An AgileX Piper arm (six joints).
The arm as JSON. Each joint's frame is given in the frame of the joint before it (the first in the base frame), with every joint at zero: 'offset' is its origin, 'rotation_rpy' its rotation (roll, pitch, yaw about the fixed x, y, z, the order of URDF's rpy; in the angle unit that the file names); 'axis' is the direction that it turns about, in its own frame. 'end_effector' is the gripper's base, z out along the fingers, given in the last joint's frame.
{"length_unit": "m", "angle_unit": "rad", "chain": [
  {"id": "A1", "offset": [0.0, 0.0, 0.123], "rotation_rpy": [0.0, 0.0, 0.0], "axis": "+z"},
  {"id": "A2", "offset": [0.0, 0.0, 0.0], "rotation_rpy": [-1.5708, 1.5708, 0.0], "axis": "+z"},
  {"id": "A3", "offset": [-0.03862, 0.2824, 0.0], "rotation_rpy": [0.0, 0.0, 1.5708], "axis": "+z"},
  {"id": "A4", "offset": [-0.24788, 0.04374, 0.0], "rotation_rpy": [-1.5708, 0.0, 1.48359], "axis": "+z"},
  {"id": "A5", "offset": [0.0, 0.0, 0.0], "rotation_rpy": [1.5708, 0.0, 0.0], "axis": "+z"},
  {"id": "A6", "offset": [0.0, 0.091, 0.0], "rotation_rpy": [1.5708, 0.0, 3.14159], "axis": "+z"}
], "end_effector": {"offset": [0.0, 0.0, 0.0], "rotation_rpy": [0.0, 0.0, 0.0]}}
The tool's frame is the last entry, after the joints.
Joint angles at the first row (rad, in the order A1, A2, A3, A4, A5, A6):
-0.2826, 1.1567, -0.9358, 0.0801, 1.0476, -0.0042
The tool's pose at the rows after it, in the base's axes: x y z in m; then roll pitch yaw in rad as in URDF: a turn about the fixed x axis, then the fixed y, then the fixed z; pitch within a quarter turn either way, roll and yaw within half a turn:
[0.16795, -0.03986, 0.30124, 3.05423, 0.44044, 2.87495]
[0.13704, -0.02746, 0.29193, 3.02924, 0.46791, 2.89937]
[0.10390, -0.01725, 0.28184, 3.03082, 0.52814, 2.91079]
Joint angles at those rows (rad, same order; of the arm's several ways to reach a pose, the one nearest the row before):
-0.2826, 1.0087, -0.8369, 0.1086, 1.0496, -0.0688
-0.2826, 0.8698, -0.7306, 0.1497, 1.0601, -0.1099
-0.2826, 0.7013, -0.6271, 0.1563, 1.0665, -0.1212

